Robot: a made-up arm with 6 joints. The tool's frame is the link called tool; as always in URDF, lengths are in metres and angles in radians. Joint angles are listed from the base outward.
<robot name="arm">
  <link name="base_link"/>
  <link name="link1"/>
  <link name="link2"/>
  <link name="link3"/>
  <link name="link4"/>
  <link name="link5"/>
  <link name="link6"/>
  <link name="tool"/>
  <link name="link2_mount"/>
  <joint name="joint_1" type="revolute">
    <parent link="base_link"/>
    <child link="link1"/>
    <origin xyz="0 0 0.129"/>
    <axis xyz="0 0 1"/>
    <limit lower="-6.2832" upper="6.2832"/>
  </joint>
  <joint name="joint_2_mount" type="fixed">
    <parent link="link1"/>
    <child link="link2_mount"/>
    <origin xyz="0 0.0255 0"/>
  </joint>
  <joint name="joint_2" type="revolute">
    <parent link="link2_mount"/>
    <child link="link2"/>
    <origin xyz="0 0.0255 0" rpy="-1.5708 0 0"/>
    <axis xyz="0 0 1"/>
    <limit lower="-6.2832" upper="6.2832"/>
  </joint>
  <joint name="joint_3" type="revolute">
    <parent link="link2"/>
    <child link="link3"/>
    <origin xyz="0 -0.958 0"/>
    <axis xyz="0 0 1"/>
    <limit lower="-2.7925" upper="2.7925"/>
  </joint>
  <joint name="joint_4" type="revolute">
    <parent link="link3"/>
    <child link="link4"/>
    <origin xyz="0 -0.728 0" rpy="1.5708 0 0"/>
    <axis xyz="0 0 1"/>
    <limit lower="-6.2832" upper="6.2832"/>
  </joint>
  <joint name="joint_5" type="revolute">
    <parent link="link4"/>
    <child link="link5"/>
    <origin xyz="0 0 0" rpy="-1.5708 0 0"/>
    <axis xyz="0 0 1"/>
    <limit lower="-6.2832" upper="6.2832"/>
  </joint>
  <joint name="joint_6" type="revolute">
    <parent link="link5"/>
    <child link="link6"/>
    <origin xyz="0 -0.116 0" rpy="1.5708 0 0"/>
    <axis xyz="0 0 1"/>
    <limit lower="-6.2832" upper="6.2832"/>
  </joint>
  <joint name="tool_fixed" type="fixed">
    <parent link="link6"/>
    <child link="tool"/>
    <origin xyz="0 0 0"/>
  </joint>
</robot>
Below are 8 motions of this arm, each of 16 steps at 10 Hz.
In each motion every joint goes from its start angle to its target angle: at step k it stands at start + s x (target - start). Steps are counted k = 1, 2, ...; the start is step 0. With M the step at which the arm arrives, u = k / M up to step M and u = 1 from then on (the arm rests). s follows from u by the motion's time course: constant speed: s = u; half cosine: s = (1 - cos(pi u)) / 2; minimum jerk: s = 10 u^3 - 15 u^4 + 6 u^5.
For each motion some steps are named. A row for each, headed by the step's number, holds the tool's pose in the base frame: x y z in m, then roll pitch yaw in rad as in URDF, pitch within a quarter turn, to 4 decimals.
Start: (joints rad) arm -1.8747 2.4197 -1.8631 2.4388 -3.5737 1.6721
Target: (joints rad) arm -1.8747 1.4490 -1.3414 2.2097 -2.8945 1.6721
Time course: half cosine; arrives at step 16
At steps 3, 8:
3: -0.2146 -0.9487 0.0184 2.3902 -0.4041 2.1064
8: -0.2695 -1.0559 0.3698 2.8426 -0.2712 1.9488

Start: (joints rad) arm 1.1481 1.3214 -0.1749 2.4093 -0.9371 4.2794
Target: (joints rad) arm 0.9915 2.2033 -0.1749 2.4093 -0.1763 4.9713
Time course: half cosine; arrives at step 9
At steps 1, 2, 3, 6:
1: 0.7130 1.5402 0.5871 2.2040 1.0261 2.6849
2: 0.7457 1.5630 0.4612 2.1986 0.9937 2.6892
3: 0.7883 1.5800 0.2639 2.1947 0.9365 2.6998
6: 0.8458 1.4557 -0.4812 2.2095 0.6395 2.7422

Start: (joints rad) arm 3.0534 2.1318 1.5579 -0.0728 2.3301 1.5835
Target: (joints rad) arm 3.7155 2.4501 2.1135 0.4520 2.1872 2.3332
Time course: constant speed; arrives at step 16
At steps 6, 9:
6: -0.1750 -0.0910 -0.8244 0.0343 0.0890 -1.1953
9: -0.0741 -0.0955 -0.7729 0.2043 0.1164 -0.9674

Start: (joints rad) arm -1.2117 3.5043 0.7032 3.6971 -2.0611 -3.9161
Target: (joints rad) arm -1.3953 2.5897 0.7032 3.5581 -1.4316 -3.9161
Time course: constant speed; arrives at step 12
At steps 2, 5, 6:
2: -0.1577 0.7897 -1.1527 -0.0817 -0.5264 -2.2672
5: -0.0396 0.5125 -1.3096 0.3030 -0.7217 -2.4597
6: -0.0042 0.4105 -1.3476 0.4534 -0.7769 -2.5534

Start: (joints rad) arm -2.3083 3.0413 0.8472 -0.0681 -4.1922 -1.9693
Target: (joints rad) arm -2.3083 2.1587 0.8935 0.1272 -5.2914 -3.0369
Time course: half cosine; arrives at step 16
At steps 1, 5, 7, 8, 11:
1: 0.3171 0.2832 -1.2516 0.2812 0.1679 2.0609
5: 0.1602 0.1046 -1.3175 0.6209 0.4205 1.9209
7: 0.0194 -0.0563 -1.3445 0.9076 0.7047 1.9238
8: -0.0592 -0.1461 -1.3467 1.0986 0.8658 2.0022
11: -0.2889 -0.4075 -1.2995 2.1875 1.1498 2.8970

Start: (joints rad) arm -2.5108 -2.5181 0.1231 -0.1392 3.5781 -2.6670
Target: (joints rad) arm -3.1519 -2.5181 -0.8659 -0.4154 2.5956 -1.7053
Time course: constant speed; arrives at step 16
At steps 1, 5, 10, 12, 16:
1: 0.7954 0.4640 -1.1556 -0.8186 -0.7672 1.6511
5: 0.7550 0.2869 -1.2102 -0.4765 -0.3150 1.5147
10: 0.6502 0.1064 -1.2550 0.0299 0.0608 1.6150
12: 0.5938 0.0499 -1.2658 0.2757 0.1085 1.7070
16: 0.4616 -0.0314 -1.2725 0.7733 -0.0032 1.8685

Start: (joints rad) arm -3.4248 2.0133 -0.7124 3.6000 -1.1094 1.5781
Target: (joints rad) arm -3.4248 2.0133 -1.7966 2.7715 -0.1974 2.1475
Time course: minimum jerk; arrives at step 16
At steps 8, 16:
8: -1.4372 0.3619 0.2654 -1.4033 0.3186 1.3677
16: -1.0369 0.2572 0.5363 -0.3809 0.1469 1.4580

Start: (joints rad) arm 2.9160 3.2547 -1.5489 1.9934 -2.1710 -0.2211
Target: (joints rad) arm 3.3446 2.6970 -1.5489 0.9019 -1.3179 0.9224
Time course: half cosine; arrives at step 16
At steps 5, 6, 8, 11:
5: -0.6790 0.1431 -0.8555 1.7314 0.0491 2.6009
6: -0.7374 0.1273 -0.8111 1.6648 -0.1380 2.7003
8: -0.8559 0.0721 -0.7005 1.4617 -0.5118 2.9936
11: -0.9907 -0.0525 -0.5180 0.8962 -0.8482 -2.5605

